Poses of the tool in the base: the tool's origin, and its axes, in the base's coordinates. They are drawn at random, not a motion.
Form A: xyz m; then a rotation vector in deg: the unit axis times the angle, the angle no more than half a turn.
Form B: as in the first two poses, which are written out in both.
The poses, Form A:
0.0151 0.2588 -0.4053 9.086 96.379 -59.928
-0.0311 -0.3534 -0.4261 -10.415 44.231 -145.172
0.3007 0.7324 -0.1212 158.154 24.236 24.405
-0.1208 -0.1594 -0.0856 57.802 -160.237 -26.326
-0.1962 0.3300 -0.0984 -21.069 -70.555 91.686
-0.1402 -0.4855 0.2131 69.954 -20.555 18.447
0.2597 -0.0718 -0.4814 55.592 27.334 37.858
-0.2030 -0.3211 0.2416 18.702 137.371 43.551
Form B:
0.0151 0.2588 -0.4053 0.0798 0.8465 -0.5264 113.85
-0.0311 -0.3534 -0.4261 -0.0685 0.2908 -0.9543 152.12
0.3007 0.7324 -0.1212 0.9772 0.1497 0.1508 161.85
-0.1208 -0.1594 -0.0856 0.3353 -0.9296 -0.1527 172.37
-0.1962 0.3300 -0.0984 -0.1792 -0.6000 0.7797 117.59
-0.1402 -0.4855 0.2131 0.9301 -0.2733 0.2453 75.21
0.2597 -0.0718 -0.4814 0.7657 0.3765 0.5215 72.60
-0.2030 -0.3211 0.2416 0.1287 0.9453 0.2997 145.32

